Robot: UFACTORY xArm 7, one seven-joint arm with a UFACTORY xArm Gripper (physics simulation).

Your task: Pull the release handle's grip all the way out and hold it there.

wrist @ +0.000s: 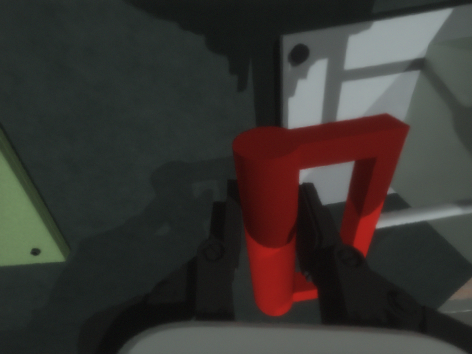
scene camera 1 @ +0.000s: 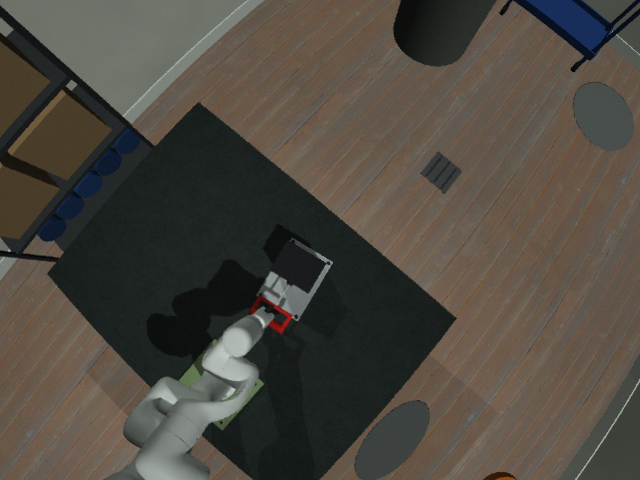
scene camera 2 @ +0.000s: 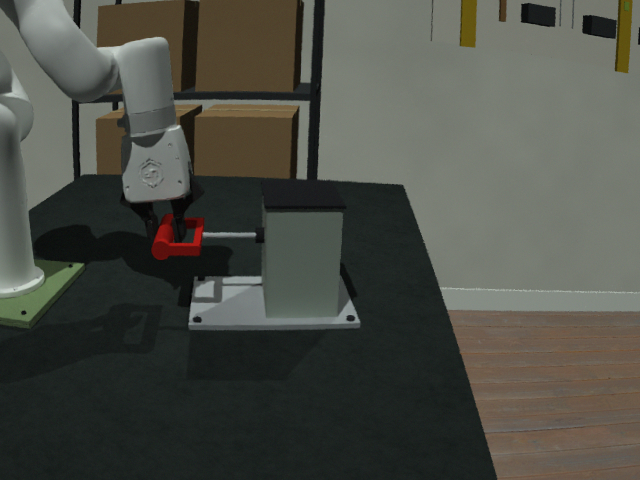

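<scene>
The release handle's red grip (scene camera 1: 283, 323) (scene camera 2: 162, 241) (wrist: 270, 200) is a round bar on a rectangular red frame. A thin pale rod (scene camera 2: 230, 235) (wrist: 425, 215) joins the frame to a grey-green housing (scene camera 2: 302, 260) with a black top, and a long stretch of rod shows between them. My gripper (scene camera 2: 165, 229) (wrist: 266, 200) points down and is shut on the red grip bar, with one finger on the outer side and the other inside the frame's opening. In scene camera 1 the arm partly hides the fingers.
The housing stands on a light grey base plate (scene camera 1: 297, 302) (scene camera 2: 227, 320) (wrist: 290, 100) with dark bolts, on a dark mat (scene camera 1: 206, 170). The arm stands on a green plate (scene camera 1: 223, 421) (scene camera 2: 46, 294) (wrist: 25, 220). A shelf rack (scene camera 2: 315, 103) with cardboard boxes (scene camera 2: 248, 46) is behind.
</scene>
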